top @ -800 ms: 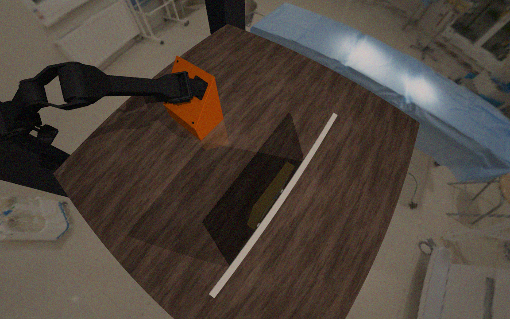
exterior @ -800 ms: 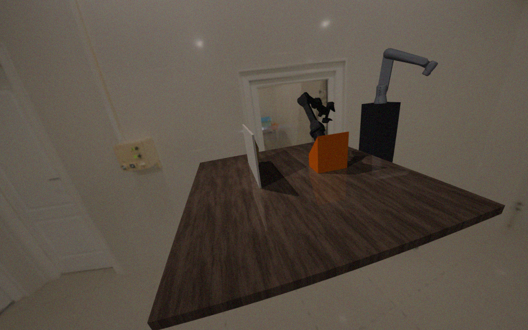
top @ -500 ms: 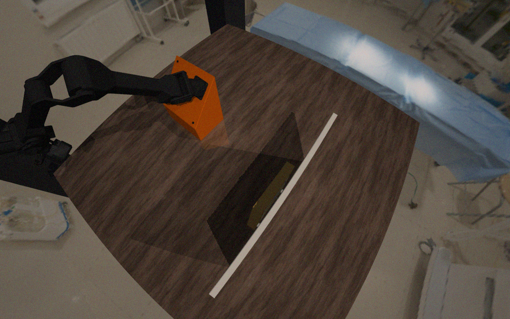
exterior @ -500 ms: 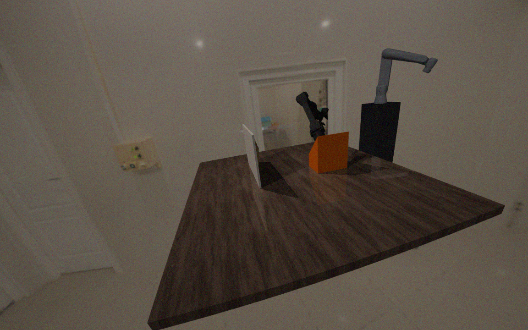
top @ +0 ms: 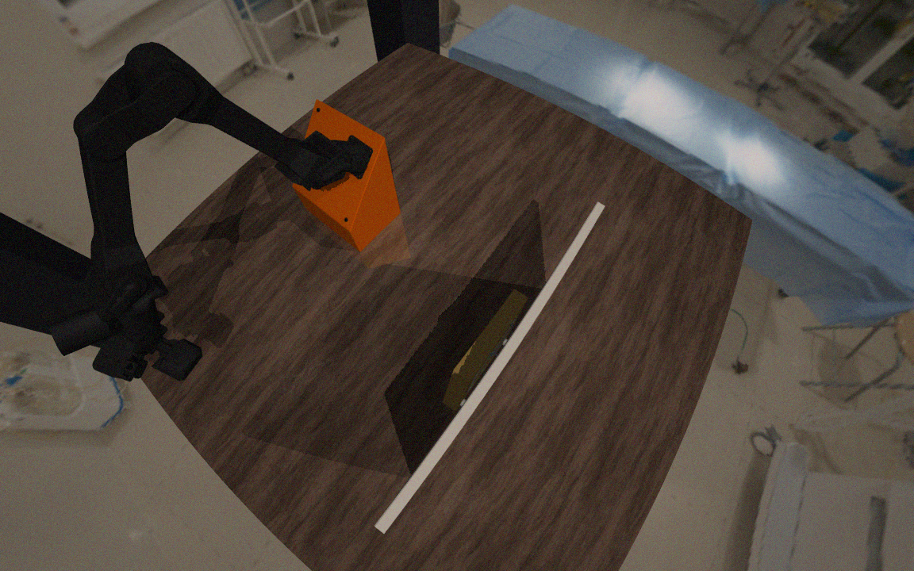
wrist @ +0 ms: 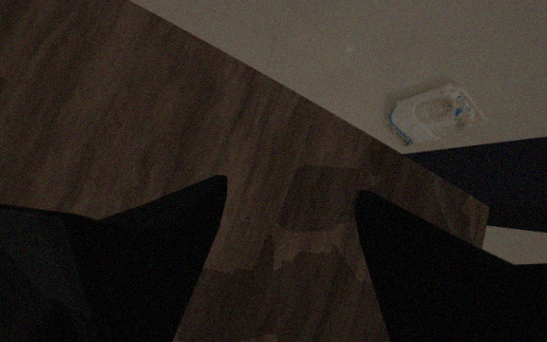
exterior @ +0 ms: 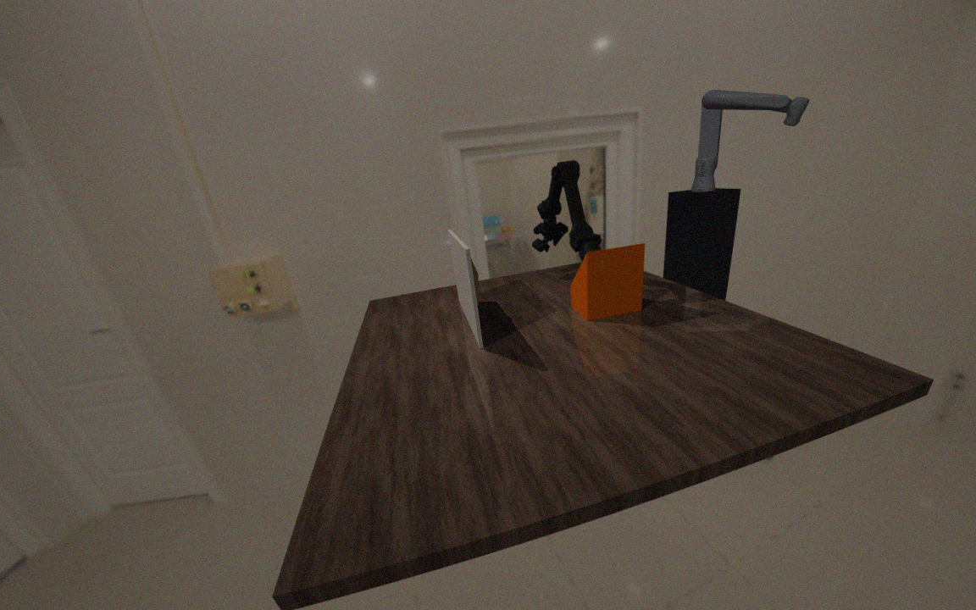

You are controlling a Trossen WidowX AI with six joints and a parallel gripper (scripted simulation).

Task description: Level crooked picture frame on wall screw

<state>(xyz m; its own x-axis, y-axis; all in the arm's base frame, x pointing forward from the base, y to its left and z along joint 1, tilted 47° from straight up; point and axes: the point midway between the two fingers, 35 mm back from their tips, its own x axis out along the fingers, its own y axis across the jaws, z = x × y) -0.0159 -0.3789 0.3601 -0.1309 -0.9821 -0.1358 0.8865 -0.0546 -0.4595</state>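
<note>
The yellow picture frame lies 45 cm ahead of my gripper tip, 42 cm to the left of it and 4 cm above it. Round my gripper tip: white wall panel (46 cm ahead, 41 cm to the left, 3 cm above).
</note>
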